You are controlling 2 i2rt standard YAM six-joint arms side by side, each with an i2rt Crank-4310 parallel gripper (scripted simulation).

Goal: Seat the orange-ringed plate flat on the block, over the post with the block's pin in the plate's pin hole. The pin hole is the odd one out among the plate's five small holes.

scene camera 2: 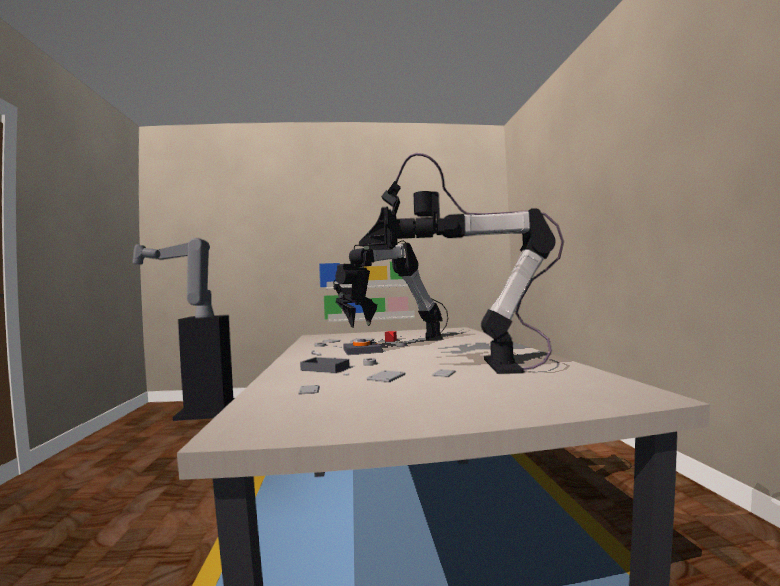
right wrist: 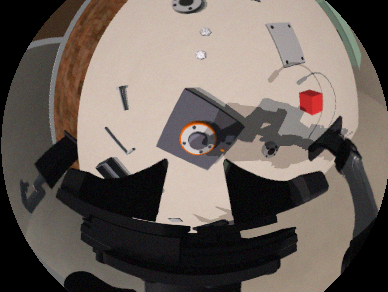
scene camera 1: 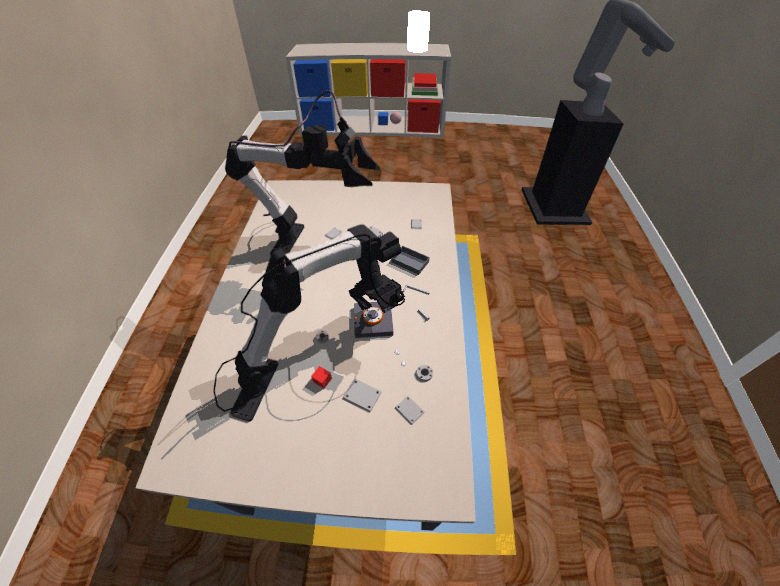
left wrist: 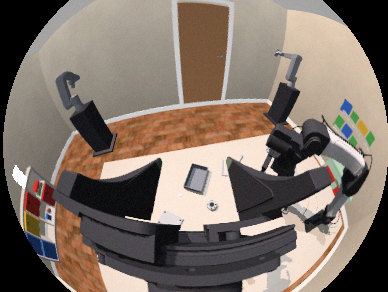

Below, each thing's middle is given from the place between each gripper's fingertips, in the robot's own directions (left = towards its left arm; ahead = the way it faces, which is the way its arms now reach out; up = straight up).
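My left hand point(scene camera 2: 361, 245): 340 mm above the dark block point(scene camera 1: 385, 328), 310 mm to the left of it, 40 mm past it.
Dark block: 8 cm below my right hand point(scene camera 2: 360, 326), 3 cm behind it.
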